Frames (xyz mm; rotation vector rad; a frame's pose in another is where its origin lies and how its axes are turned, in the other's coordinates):
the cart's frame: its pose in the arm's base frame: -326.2 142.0 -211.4 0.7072 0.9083 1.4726
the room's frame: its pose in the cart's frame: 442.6 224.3 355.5 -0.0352 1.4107 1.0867
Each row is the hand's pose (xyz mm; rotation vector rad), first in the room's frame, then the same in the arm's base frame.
Working: the room's frame: its pose in the arm's base frame: -187.6 630.7 127.0 0.0642 -1.3054 -2.4926

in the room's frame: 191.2 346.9 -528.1 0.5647 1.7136 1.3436
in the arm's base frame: -177.4 -29.3 121.6 0.8435 -0.6223 -0.3582
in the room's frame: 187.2 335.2 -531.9 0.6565 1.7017 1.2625
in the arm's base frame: -176.0 -24.9 109.5 0.8927 -0.7117 -0.3602
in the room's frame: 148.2 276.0 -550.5 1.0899 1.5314 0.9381
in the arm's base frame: -151.2 3.5 46.6 1.0248 -1.1736 -0.3369
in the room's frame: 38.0 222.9 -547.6 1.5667 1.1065 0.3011
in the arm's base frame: -61.6 67.5 -6.6 1.1958 -1.9357 -0.3970
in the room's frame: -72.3 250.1 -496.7 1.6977 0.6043 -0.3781
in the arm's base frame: 40.4 127.1 32.7 1.3214 -2.6417 -0.6477
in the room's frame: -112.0 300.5 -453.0 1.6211 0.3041 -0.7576
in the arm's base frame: 83.0 147.3 94.4 -1.1377 2.5037 0.7689
